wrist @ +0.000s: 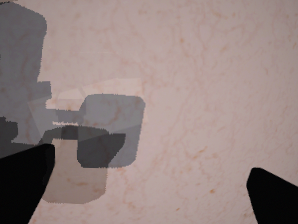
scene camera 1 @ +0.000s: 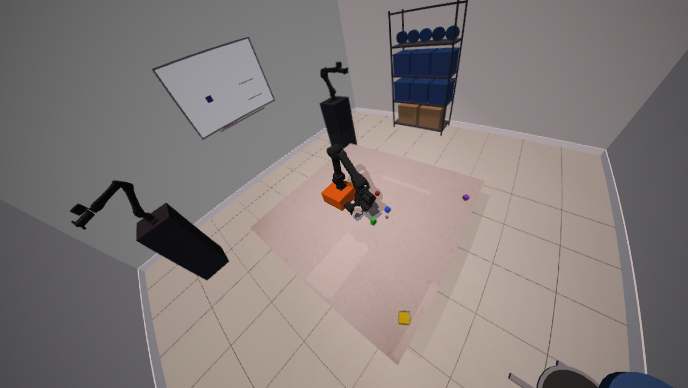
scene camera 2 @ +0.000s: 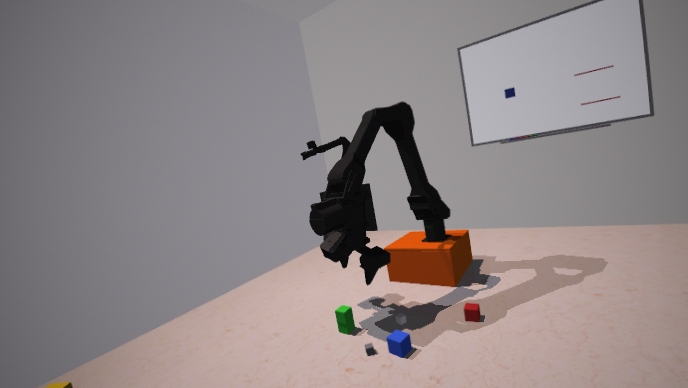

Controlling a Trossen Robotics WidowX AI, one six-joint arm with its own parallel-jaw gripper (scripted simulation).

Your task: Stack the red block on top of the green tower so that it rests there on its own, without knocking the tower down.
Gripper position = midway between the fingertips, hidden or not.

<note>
The gripper [scene camera 2: 356, 275] is open and holds nothing.
The gripper also shows in the wrist view [wrist: 155, 167].
</note>
